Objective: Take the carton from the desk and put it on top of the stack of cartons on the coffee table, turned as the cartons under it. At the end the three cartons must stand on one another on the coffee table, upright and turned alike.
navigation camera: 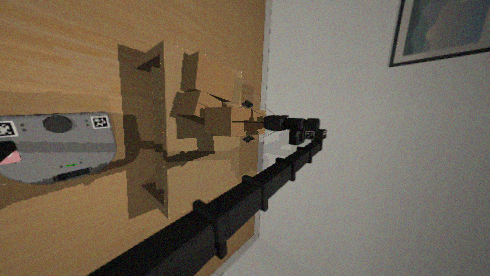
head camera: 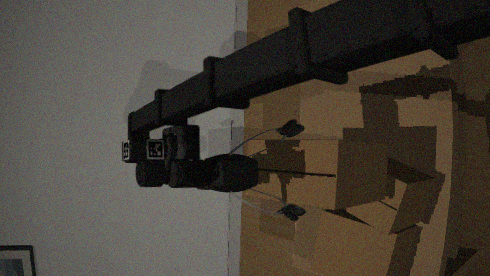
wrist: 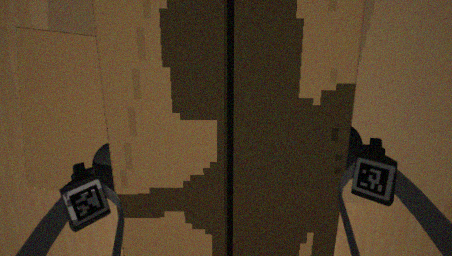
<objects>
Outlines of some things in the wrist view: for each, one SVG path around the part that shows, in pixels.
My gripper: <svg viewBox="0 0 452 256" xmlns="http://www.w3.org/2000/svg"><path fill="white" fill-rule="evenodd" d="M108 143L100 147L95 153L91 168L85 169L84 162L73 165L71 181L59 190L61 197L42 218L16 256L46 256L67 222L69 222L70 229L77 232L109 215L111 211L107 199L111 200L120 209L112 256L121 256L125 223L121 199L114 191ZM351 126L346 170L342 174L338 185L338 205L351 256L360 256L341 191L352 178L351 193L362 198L391 206L394 202L395 194L417 219L443 256L452 256L452 223L414 183L397 169L398 162L385 155L385 148L382 147L382 140L380 138L370 138L369 145L363 144L361 136Z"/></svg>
A brown carton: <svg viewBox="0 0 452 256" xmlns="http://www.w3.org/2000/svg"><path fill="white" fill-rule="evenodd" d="M16 27L27 187L59 191L71 181L73 165L84 162L85 169L91 168L95 153L100 147L108 143L96 36Z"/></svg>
A brown carton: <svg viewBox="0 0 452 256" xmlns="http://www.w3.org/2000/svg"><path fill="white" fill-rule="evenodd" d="M92 0L114 191L121 199L124 213L123 256L334 256L340 215L338 185L342 174L346 170L365 0Z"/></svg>
</objects>
